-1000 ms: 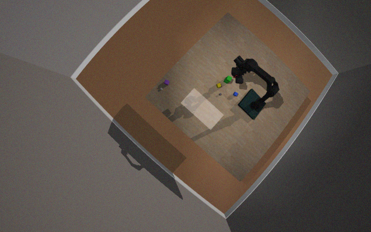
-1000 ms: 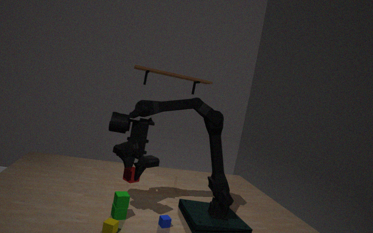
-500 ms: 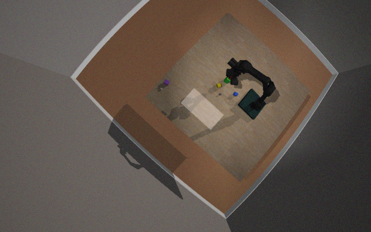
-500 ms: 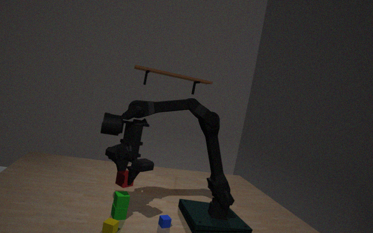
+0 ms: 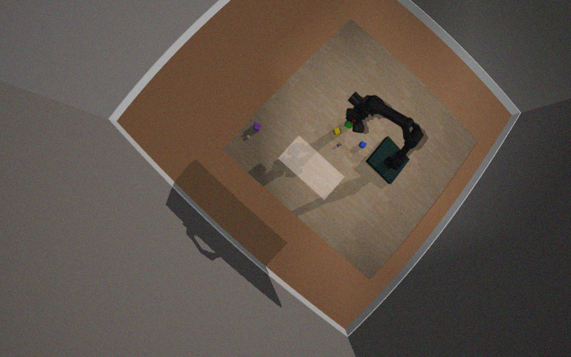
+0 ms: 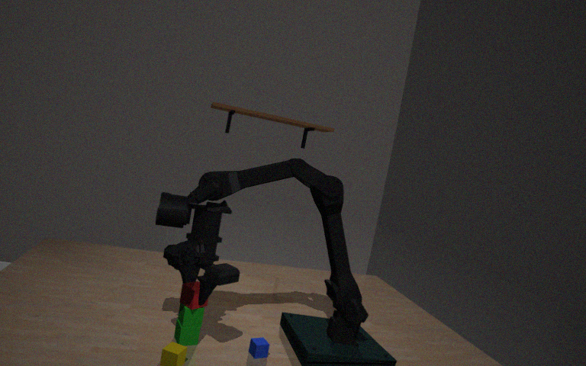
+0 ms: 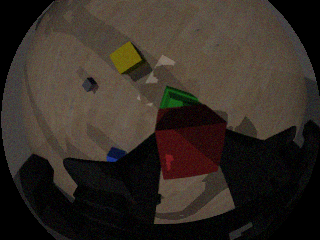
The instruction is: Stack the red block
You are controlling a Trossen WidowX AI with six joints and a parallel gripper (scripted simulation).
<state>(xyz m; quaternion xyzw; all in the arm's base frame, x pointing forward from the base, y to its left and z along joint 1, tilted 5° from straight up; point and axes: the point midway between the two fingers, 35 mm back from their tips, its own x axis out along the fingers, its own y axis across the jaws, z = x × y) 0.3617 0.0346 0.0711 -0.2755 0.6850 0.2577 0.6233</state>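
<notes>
My gripper tip is 1 cm below the red block. Also, from my gripper tip: blue block 15 cm behind, 8 cm below, 3 cm to the left; purple block 46 cm to the left, 37 cm ahead, 7 cm below; yellow block 10 cm to the left, 7 cm below, 2 cm ahead.
</notes>
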